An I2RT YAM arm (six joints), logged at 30 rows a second.
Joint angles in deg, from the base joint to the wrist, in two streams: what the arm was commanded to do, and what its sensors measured. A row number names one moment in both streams.
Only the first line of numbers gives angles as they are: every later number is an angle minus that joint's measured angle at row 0.
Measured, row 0: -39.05 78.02 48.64 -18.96 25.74 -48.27
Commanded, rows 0 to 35: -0.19 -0.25 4.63 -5.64 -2.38 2.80; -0.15 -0.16 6.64 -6.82 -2.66 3.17; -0.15 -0.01 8.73 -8.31 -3.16 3.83; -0.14 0.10 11.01 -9.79 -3.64 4.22; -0.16 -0.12 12.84 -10.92 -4.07 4.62; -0.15 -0.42 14.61 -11.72 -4.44 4.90; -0.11 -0.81 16.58 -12.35 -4.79 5.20; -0.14 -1.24 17.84 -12.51 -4.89 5.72; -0.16 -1.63 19.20 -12.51 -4.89 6.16; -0.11 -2.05 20.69 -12.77 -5.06 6.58; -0.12 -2.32 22.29 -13.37 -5.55 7.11; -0.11 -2.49 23.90 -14.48 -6.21 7.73; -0.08 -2.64 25.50 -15.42 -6.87 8.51; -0.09 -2.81 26.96 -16.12 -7.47 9.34; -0.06 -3.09 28.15 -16.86 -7.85 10.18; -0.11 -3.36 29.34 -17.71 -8.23 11.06; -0.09 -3.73 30.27 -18.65 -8.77 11.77; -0.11 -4.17 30.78 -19.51 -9.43 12.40; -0.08 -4.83 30.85 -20.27 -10.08 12.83; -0.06 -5.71 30.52 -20.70 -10.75 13.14; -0.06 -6.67 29.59 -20.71 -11.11 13.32; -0.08 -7.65 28.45 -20.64 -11.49 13.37; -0.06 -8.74 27.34 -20.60 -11.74 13.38; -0.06 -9.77 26.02 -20.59 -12.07 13.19; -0.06 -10.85 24.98 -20.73 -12.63 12.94; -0.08 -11.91 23.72 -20.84 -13.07 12.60; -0.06 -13.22 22.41 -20.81 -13.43 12.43; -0.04 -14.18 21.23 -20.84 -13.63 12.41; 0.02 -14.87 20.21 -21.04 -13.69 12.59; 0.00 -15.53 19.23 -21.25 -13.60 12.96; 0.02 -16.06 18.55 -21.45 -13.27 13.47; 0.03 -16.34 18.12 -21.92 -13.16 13.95; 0.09 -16.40 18.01 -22.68 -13.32 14.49; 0.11 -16.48 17.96 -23.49 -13.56 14.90; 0.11 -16.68 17.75 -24.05 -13.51 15.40; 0.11 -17.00 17.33 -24.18 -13.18 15.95
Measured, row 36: -0.04 -15.54 18.30 -22.97 -12.51 13.03
